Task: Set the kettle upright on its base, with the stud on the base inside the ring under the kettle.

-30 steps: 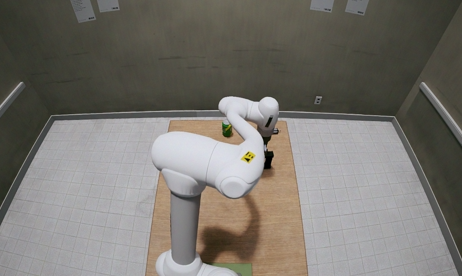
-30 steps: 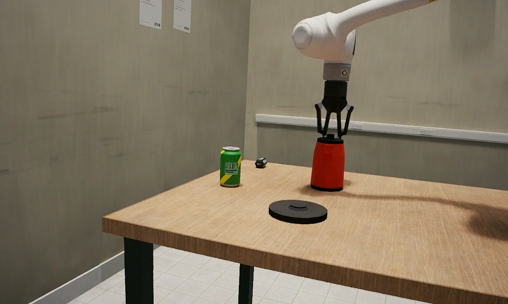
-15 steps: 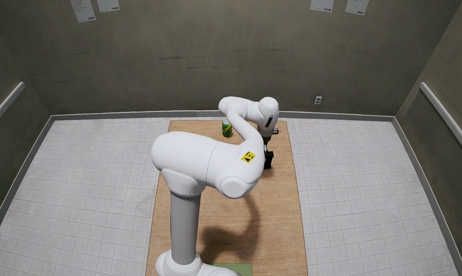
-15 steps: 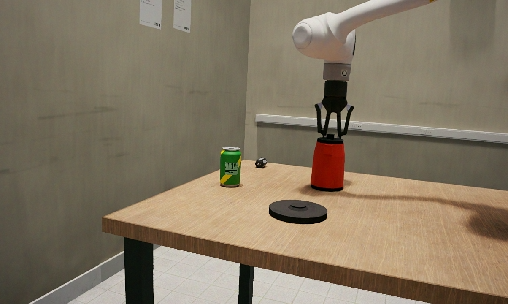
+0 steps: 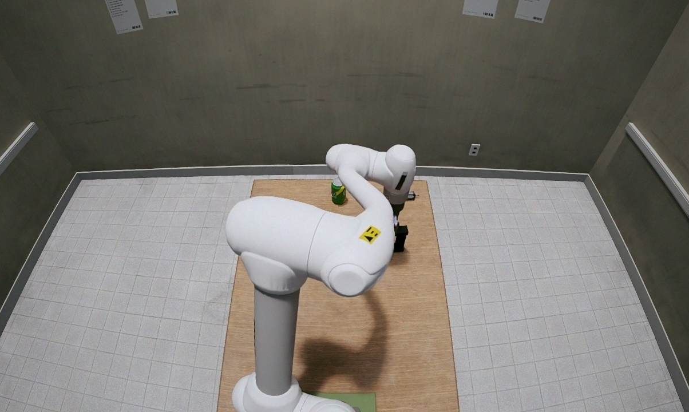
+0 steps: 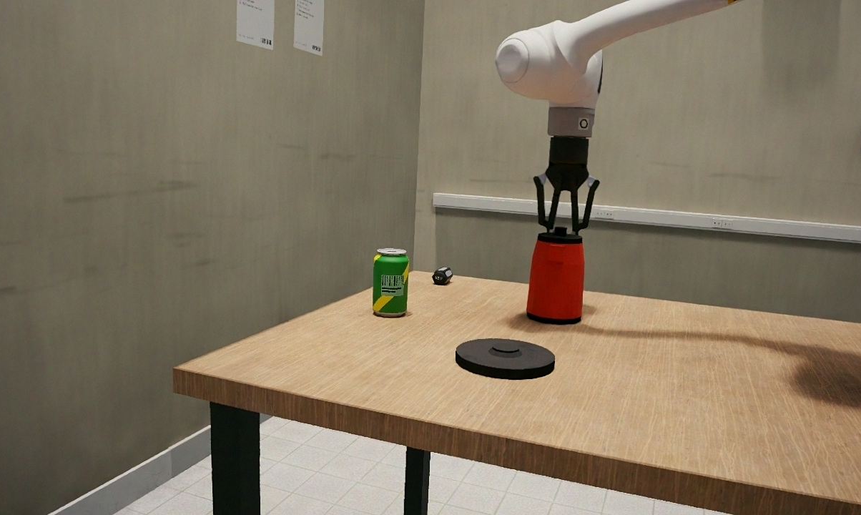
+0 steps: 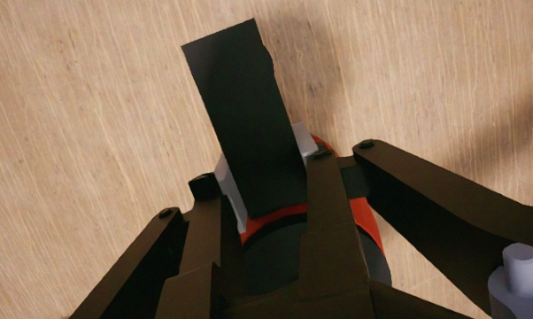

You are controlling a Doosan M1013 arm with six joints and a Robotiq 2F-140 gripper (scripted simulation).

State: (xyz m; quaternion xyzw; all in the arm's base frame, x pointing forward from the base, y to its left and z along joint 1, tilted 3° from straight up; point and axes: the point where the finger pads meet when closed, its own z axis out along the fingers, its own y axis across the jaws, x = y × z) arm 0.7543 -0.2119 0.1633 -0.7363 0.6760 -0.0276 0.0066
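Now: the red kettle 30 mm to the left of my hand and 50 mm below it. Also, from my hand: round black base 10 mm ahead, 380 mm to the left, 120 mm below; can 280 mm ahead, 200 mm to the left, 70 mm below.
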